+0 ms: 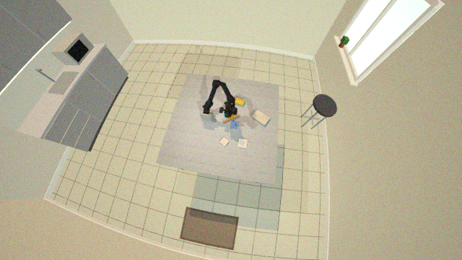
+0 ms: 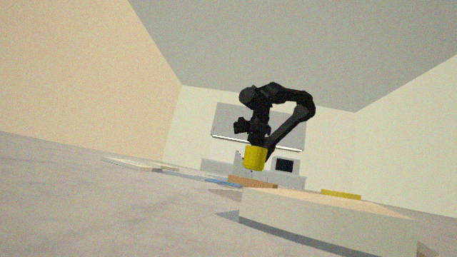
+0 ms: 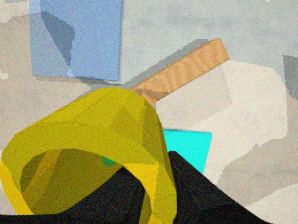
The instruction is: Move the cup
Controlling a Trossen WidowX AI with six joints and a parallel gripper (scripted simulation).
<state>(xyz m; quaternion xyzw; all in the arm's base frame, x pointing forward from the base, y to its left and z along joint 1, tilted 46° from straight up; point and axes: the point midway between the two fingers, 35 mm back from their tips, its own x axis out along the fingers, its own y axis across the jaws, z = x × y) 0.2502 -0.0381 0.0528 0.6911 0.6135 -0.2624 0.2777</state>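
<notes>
Right now my gripper tip is 20 mm past the cyan pad, 70 mm to the right of it and 100 mm above it. Also, from my gripper tip: yellow cup: 20 mm ahead; wooden bar: 30 mm ahead, 80 mm below; blue pad: 80 mm ahead, 80 mm to the right, 100 mm below.
</notes>
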